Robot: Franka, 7 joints.
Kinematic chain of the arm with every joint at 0, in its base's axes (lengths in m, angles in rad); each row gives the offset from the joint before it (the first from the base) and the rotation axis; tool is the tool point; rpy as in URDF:
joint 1: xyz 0 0 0.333 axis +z
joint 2: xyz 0 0 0 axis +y
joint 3: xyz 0 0 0.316 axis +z
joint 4: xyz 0.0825 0 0 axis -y
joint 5: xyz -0.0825 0 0.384 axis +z
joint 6: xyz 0 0 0 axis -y
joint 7: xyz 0.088 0 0 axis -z
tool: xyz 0 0 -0.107 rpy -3.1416 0 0
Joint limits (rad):
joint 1: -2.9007..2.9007
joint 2: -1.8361..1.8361
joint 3: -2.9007..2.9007
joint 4: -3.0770..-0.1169
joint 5: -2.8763..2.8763
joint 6: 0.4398..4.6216
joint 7: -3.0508..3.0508
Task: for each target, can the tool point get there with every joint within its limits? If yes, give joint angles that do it. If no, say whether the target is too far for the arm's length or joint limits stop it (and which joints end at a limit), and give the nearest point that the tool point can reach.
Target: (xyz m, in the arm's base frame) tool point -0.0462 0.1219 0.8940
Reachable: yes | joints 0.7070 -0.9535 -0.0301 -1.8034 1.4437 0.9412 -2.1808
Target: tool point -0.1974 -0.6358 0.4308
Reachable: yes | joints 0.6783 -0.9217 -1.9587 -1.0599 2.3611 3.8945 0.6140
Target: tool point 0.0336 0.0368 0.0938
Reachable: yes | joints -2.1769 1.5079 -0.4612 -2.8253 0.9365 1.0017 2.0403
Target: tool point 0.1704 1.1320 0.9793
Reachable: no: too far | nearest point 0.1112 0.7387 0.7548 | short by 0.457 m
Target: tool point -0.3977 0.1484 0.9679
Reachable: yes | joints -0.9709 -0.7800 -0.4676 -0.6237 1.7871 3.6982 -0.9806
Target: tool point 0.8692 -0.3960 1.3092
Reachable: no: too far | nearest point 0.5460 -0.2487 0.9462 | short by 0.508 m
